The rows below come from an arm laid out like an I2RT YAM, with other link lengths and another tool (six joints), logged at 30 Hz.
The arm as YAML. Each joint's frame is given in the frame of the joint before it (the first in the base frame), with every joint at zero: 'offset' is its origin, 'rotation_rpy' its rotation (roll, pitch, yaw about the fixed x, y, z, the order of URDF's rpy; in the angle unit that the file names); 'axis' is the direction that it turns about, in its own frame. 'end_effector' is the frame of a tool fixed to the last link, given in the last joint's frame.
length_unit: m
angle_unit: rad
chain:
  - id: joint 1
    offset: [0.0, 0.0, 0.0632]
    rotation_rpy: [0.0, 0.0, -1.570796]
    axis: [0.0, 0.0, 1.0]
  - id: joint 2
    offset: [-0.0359, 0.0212, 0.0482]
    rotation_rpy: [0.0, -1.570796, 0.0]
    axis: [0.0, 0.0, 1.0]
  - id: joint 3
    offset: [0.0, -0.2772, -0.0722]
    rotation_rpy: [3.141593, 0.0, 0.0]
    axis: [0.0, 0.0, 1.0]
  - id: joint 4
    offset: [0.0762, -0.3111, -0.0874]
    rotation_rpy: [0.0, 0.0, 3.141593]
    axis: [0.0, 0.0, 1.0]
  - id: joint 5
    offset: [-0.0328, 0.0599, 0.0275]
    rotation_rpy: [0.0, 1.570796, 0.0]
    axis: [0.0, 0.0, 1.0]
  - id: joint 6
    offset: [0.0, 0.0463, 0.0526]
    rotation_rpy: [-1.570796, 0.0, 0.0]
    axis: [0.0, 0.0, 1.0]
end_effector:
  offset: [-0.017, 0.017, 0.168]
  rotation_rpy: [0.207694, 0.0, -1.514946]
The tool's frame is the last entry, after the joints.
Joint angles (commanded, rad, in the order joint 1, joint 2, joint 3, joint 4, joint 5, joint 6), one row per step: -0.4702 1.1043 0.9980 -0.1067 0.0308 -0.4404; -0.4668 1.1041 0.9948 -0.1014 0.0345 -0.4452; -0.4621 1.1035 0.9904 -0.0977 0.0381 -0.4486; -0.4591 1.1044 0.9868 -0.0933 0.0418 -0.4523; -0.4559 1.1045 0.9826 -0.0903 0.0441 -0.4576; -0.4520 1.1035 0.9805 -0.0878 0.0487 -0.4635; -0.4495 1.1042 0.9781 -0.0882 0.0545 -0.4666; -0.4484 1.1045 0.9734 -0.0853 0.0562 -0.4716; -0.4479 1.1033 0.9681 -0.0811 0.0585 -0.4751; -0.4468 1.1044 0.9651 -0.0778 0.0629 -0.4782; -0.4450 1.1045 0.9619 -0.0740 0.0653 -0.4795; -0.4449 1.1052 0.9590 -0.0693 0.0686 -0.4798; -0.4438 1.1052 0.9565 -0.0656 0.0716 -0.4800; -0.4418 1.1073 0.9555 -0.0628 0.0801 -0.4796; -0.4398 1.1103 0.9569 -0.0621 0.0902 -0.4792
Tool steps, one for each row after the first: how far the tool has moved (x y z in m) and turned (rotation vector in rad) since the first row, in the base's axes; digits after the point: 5 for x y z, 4 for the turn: 0.00055 0.00079 -0.00031 -0.0058 0.0006 0.0008; 0.00118 0.00224 -0.00158 -0.0094 0.0026 0.0027; 0.00180 0.00276 -0.00289 -0.0132 0.0048 0.0028; 0.00239 0.00378 -0.00454 -0.0176 0.0086 0.0049; 0.00265 0.00480 -0.00458 -0.0242 0.0106 0.0056; 0.00265 0.00484 -0.00637 -0.0264 0.0157 0.0031; 0.00287 0.00505 -0.00845 -0.0300 0.0202 0.0036; 0.00263 0.00497 -0.00984 -0.0335 0.0220 0.0026; 0.00274 0.00455 -0.01119 -0.0366 0.0246 0.0001; 0.00300 0.00485 -0.01207 -0.0384 0.0250 -0.0002; 0.00297 0.00415 -0.01282 -0.0397 0.0245 -0.0033; 0.00300 0.00402 -0.01328 -0.0410 0.0239 -0.0051; 0.00299 0.00308 -0.01405 -0.0421 0.0248 -0.0115; 0.00292 0.00179 -0.01438 -0.0432 0.0265 -0.0194
